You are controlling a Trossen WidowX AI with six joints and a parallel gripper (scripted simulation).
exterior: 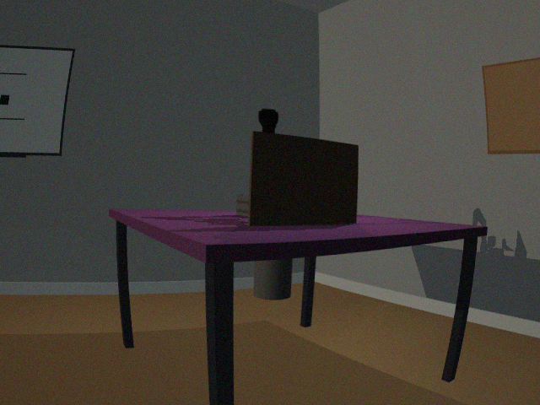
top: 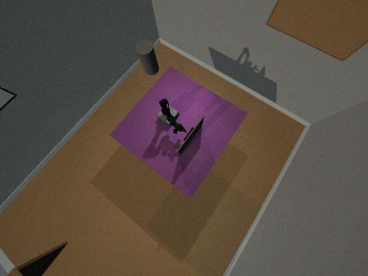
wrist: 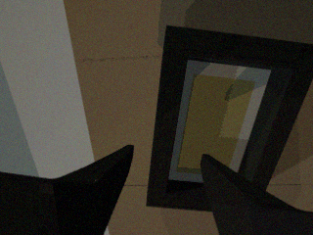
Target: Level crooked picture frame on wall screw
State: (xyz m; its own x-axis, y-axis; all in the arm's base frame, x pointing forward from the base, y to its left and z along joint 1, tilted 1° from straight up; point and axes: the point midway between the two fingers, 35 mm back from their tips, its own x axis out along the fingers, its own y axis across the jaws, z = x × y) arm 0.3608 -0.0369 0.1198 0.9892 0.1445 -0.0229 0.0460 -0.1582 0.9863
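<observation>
My gripper tip is 5 cm short of the picture frame, 5 cm above it and 1 cm to the right of it. Round my gripper tip: brown wall panel (6 cm below, 6 cm ahead, 1 cm to the left).
</observation>
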